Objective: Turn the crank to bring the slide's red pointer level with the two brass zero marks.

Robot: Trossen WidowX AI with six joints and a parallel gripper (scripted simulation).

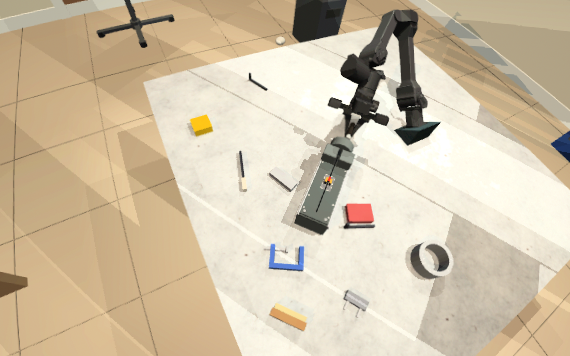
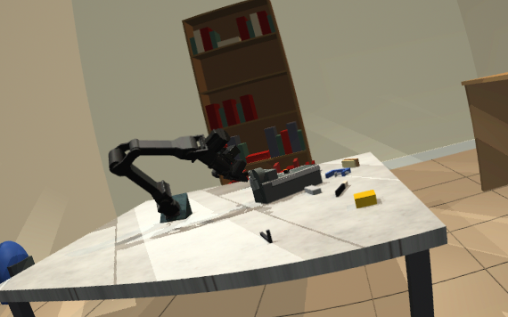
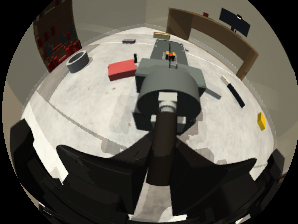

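Now: the crank handle 10 mm behind my gripper tip, 10 mm to the right of it and 30 mm above it. The rest, counted from my gripper tip: grey block 220 mm ahead, 10 mm to the right, 80 mm below; red pointer 140 mm ahead, 90 mm to the left, 10 mm below; red block 90 mm ahead, 200 mm to the left, 80 mm below.
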